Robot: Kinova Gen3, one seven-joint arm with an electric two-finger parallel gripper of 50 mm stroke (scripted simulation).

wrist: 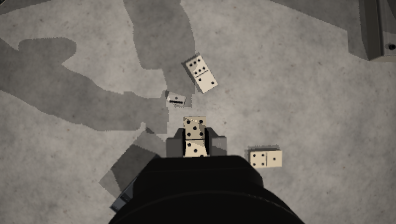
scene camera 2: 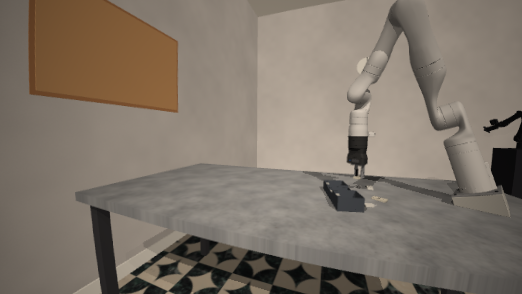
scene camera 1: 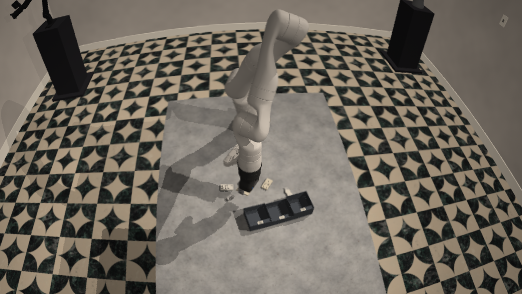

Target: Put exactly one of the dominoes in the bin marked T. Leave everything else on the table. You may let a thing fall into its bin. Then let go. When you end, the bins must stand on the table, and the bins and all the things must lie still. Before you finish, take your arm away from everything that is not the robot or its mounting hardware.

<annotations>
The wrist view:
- my gripper: 195,137
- domino: 195,126
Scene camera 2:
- three-compartment bin: 347,200
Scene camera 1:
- three-compartment bin: 259,217
</annotations>
